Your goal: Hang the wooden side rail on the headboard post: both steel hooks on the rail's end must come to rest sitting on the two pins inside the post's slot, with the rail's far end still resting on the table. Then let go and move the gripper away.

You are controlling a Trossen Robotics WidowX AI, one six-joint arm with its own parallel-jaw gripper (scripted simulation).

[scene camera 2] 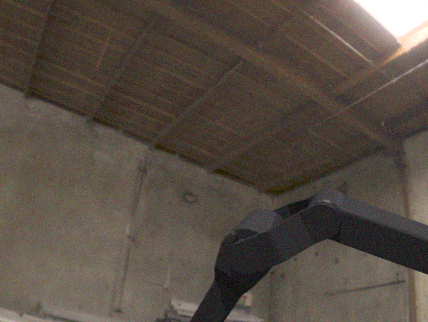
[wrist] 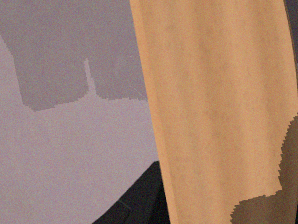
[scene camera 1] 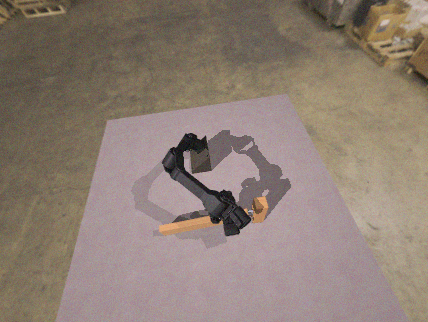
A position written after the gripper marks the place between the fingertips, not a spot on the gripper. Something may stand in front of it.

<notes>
In view: the gripper (wrist: 201, 163) and a wooden side rail (wrist: 215, 82).
Scene camera 2 does not show the wooden side rail: it is out of frame.
</notes>
